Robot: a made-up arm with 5 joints.
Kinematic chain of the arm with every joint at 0, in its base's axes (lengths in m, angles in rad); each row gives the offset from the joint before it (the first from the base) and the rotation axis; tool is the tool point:
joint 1: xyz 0 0 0.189 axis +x
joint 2: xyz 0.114 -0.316 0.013 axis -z
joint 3: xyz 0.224 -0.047 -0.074 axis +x
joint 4: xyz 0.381 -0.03 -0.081 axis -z
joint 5: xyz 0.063 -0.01 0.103 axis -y
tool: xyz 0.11 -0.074 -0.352
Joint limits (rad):
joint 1: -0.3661..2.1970
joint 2: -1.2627..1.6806
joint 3: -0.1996..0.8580
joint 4: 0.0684..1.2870
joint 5: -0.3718..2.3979
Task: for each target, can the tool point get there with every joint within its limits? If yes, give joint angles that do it. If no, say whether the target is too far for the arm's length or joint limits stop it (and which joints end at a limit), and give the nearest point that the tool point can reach.
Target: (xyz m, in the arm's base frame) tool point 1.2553 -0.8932 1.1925
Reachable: no: too far | nearest point 0.8748 -0.7651 0.7098 | short by 0.628 m
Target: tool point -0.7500 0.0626 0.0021
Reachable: no: joint limits stop it (at a limit: joint 2, joint 3, joint 4, joint 5) | nearest point -0.4366 0.2685 -0.6126 | short by 0.720 m
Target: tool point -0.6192 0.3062 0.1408
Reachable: no: joint limits stop it (at a limit: joint 1, joint 2, joint 3, joint 4) | nearest point -0.4488 0.5786 -0.4534 | short by 0.676 m
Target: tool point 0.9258 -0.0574 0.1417
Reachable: yes | joints 1.4325 -0.9066 0.4977 0.9691 2.1372
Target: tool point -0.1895 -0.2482 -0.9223
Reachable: yes | joints 1.1151 1.3897 0.2603 1.0841 0.9397
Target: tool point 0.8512 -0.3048 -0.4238
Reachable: yes | joints 0.6724 -0.1375 -0.0743 1.0386 0.4209
